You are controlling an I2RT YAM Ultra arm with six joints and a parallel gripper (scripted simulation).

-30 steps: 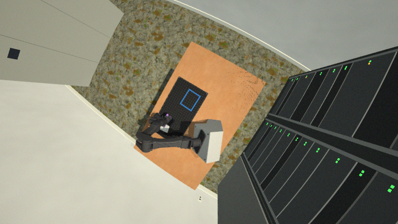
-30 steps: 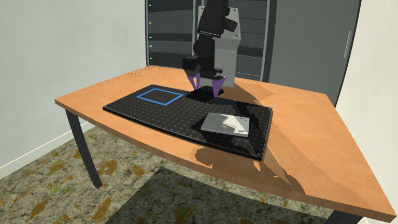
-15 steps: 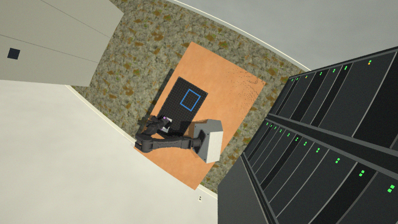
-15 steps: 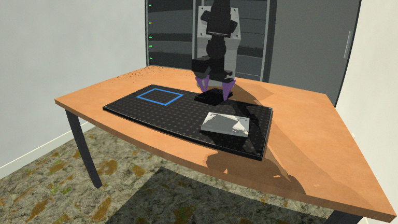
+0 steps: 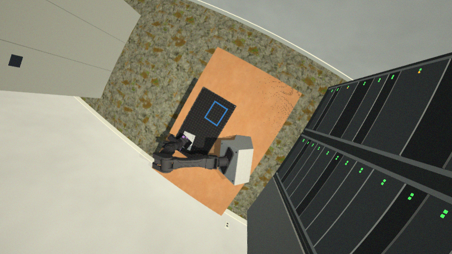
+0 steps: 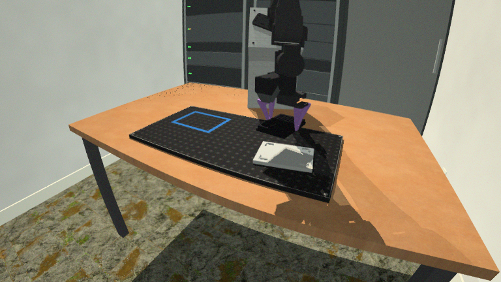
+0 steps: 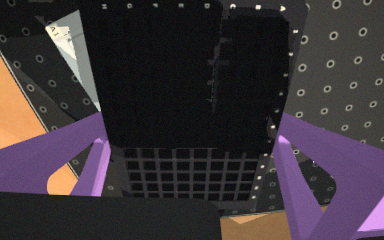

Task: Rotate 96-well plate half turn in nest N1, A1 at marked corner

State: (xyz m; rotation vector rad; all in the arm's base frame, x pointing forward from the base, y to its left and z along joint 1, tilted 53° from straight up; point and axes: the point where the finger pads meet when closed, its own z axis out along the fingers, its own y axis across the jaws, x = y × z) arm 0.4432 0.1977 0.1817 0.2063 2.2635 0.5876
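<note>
Right now the plate nest N1 is 20 mm to the left of my hand and 90 mm below it. Round my hand: black 96-well plate right at my hand; then A1 mark 20 mm ahead, 110 mm to the left, 90 mm below.
</note>
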